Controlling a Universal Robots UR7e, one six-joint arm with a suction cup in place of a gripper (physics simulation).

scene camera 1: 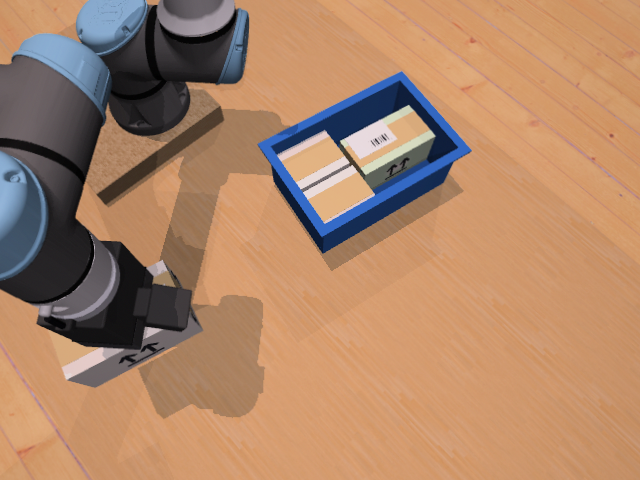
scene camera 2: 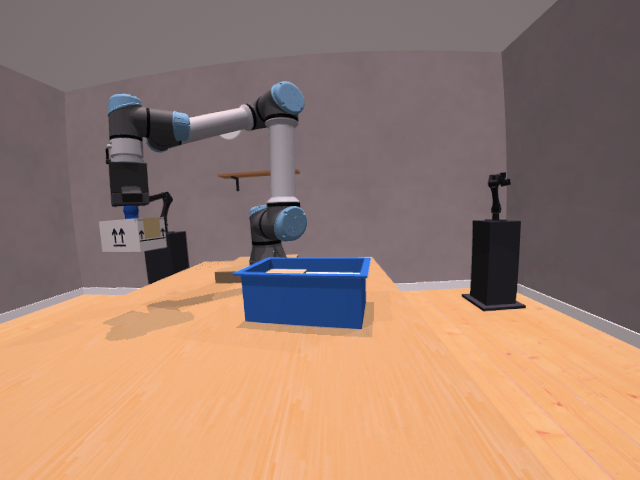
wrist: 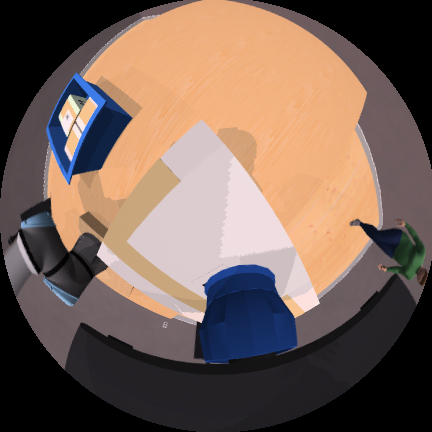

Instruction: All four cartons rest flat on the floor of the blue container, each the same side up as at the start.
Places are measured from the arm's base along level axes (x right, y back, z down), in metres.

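Where they show: hand at its tool point: (scene camera 2: 132, 224) (wrist: 237, 268); arm's base at its link origin: (scene camera 1: 151, 102) (wrist: 94, 250).
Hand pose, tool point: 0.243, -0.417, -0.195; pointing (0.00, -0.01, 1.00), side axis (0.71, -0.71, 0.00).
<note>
Each offset is from my tool point to the centre of the thing, as dx, dy, dz.
The blue container @(-0.440, +0.040, +0.183) (scene camera 1: 387, 211) (scene camera 2: 305, 299) (wrist: 107, 145) stands on the table. Inside, two tan cartons with white edge strips @(-0.369, +0.096, +0.193) (scene camera 1: 312, 157) @(-0.355, +0.011, +0.193) (scene camera 1: 341, 200) lie side by side at its left end, a thin dark gap between them. A pale green and tan carton @(-0.499, +0.038, +0.192) (scene camera 1: 364, 139) with a barcode label lies right of them, arrows up. Their undersides are hidden. My blue suction cup (scene camera 2: 130, 212) (wrist: 240, 282) is on top of a white and tan carton @(+0.012, +0.012, +0.027) (scene camera 1: 170, 338) (scene camera 2: 108, 240) (wrist: 200, 225) and holds it level in the air, arrows up, left of the container and apart from it. The wrist housing hides the cup in scene camera 1.
The arm's base stands on a brown board (scene camera 1: 160, 161) (scene camera 2: 227, 277) behind and left of the container. Black pedestals (scene camera 2: 495, 263) (scene camera 2: 178, 253) with small arms stand beyond the table. A person (wrist: 412, 252) shows at the right in the wrist view.
</note>
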